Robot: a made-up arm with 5 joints. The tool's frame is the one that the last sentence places. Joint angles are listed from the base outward.
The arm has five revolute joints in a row. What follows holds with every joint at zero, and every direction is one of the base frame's.
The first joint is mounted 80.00 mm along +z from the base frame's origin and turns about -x.
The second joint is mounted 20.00 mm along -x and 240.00 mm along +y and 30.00 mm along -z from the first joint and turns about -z.
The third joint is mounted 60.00 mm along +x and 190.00 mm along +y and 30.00 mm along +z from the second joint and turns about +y.
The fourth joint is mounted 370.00 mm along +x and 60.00 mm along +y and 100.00 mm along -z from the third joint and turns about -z.
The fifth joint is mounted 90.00 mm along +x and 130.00 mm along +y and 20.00 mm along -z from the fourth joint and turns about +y.
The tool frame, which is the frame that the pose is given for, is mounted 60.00 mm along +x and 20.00 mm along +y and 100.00 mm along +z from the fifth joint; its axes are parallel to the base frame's.
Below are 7 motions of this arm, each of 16 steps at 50 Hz.
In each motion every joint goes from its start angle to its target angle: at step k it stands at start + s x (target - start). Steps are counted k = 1, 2, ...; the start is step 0. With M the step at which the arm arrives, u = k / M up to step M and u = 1 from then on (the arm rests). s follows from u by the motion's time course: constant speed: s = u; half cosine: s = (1 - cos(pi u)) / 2; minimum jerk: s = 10 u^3 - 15 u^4 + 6 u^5.
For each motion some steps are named. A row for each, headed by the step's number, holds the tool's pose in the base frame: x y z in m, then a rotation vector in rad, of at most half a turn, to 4 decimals.
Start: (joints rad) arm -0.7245 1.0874 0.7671 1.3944 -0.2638
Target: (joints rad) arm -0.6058 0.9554 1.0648 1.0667 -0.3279
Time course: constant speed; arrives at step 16
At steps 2, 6, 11, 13, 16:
2: 0.3307 0.2130 -0.2592 -0.0787 1.5444 -1.7015
6: 0.3409 0.2553 -0.2624 -0.0426 1.5190 -1.5885
11: 0.3481 0.3093 -0.2643 0.0015 1.4897 -1.4499
13: 0.3491 0.3311 -0.2644 0.0189 1.4790 -1.3954
16: 0.3487 0.3638 -0.2639 0.0449 1.4641 -1.3146

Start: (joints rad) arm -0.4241 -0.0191 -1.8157 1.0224 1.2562
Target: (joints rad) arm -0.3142 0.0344 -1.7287 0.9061 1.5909
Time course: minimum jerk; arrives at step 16
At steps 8, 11, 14, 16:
8: 0.0815 0.1584 0.8132 1.3329 -0.3347 -0.0422
11: 0.1133 0.1941 0.8107 1.2567 -0.2199 0.0038
14: 0.1297 0.2127 0.8079 1.2180 -0.1598 0.0244
16: 0.1313 0.2145 0.8075 1.2142 -0.1538 0.0263

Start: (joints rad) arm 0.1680 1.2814 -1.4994 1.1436 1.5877
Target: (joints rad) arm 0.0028 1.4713 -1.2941 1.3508 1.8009
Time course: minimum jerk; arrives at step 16
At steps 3, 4, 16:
3: 0.1932 0.0903 0.6394 0.9124 -0.7405 -1.0943
4: 0.1910 0.0750 0.6374 0.9406 -0.7329 -1.1037
16: 0.1329 -0.1504 0.5587 1.4051 -0.6509 -1.2241

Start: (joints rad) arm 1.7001 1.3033 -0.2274 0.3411 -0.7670
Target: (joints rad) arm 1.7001 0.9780 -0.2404 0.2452 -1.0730
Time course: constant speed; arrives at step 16
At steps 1, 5, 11, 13, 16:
1: 0.4856 0.1211 0.2252 -1.8971 -2.0665 -0.4526
5: 0.5174 0.1107 0.1720 -1.9417 -2.0368 -0.2775
11: 0.5542 0.0933 0.0888 -1.9772 -1.9908 -0.0099
13: 0.5635 0.0871 0.0605 -1.9805 -1.9751 0.0797
16: 0.5747 0.0775 0.0177 -1.9775 -1.9513 0.2140

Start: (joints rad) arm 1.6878 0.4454 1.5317 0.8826 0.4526
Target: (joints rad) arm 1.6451 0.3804 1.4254 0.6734 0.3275
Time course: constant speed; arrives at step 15
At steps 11, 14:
11: 0.1502 -0.6412 -0.2964 -1.0431 0.5506 -2.2074
14: 0.1657 -0.6363 -0.3088 -1.0746 0.5670 -2.1340

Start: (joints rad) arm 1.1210 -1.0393 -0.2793 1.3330 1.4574
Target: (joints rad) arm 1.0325 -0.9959 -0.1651 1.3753 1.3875
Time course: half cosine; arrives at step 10
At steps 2, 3, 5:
2: 0.2291 0.3616 -0.6817 -0.5283 1.1019 -0.7603
3: 0.2325 0.3617 -0.6788 -0.5235 1.0937 -0.7684
5: 0.2413 0.3620 -0.6708 -0.5111 1.0722 -0.7902

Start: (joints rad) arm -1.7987 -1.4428 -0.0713 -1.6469 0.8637
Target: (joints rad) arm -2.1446 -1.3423 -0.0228 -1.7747 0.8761
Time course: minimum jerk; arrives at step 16
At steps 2, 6, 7, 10, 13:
2: -0.4239 -0.0472 0.6505 -0.5984 -1.8708 1.4087
6: -0.4110 -0.0957 0.6472 -0.5695 -1.9171 1.3267
7: -0.4055 -0.1160 0.6445 -0.5571 -1.9357 1.2920
10: -0.3884 -0.1790 0.6308 -0.5174 -1.9910 1.1821
13: -0.3769 -0.2200 0.6175 -0.4904 -2.0253 1.1082

